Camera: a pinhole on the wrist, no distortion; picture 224 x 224 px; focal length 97.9 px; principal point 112.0 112.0 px. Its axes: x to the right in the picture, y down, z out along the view. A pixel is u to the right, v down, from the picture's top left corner.
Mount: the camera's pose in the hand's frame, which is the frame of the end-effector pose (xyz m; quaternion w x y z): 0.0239 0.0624 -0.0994 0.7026 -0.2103 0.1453 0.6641
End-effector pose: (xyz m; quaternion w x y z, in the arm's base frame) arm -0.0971 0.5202 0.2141 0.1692 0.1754 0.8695 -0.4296
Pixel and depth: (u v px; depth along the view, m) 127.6 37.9 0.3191
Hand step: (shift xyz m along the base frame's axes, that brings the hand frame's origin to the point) -0.0743 0.0407 -0.3865
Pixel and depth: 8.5 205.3 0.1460
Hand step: 0.1349 -0.0909 0.0084
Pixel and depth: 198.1 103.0 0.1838
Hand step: 0.0950 0.1858 -0.2095
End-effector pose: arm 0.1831 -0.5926 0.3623 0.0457 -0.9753 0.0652 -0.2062
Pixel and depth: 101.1 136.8 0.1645
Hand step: -0.0226 -0.1188 -0.0711
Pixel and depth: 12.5 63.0 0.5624
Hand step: 0.4997 0.1789 -0.5266
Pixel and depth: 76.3 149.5 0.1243
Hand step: -0.0315 -0.0770 -0.0476
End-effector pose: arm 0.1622 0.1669 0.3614 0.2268 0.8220 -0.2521 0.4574
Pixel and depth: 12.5 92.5 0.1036
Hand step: 0.0281 -0.0481 0.0068
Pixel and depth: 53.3 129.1 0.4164
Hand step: 0.1636 -0.2451 -0.2582
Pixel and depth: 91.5 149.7 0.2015
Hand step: -0.0549 -0.1357 -0.0863
